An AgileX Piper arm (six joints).
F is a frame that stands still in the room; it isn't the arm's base.
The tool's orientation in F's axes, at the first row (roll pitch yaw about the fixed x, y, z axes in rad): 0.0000 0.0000 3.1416
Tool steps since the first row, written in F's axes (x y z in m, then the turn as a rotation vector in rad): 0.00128 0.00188 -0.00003 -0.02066 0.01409 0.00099; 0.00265 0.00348 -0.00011 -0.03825 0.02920 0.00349; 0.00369 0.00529 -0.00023 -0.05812 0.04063 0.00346; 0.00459 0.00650 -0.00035 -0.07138 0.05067 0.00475
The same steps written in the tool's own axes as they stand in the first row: -0.00128 -0.00188 -0.00003 0.02066 -0.01409 0.00099; -0.00265 -0.00348 -0.00011 0.03825 -0.02920 0.00349; -0.00369 -0.00529 -0.00023 0.05812 -0.04063 0.00346; -0.00459 -0.00650 -0.00035 0.07138 -0.05067 0.00475
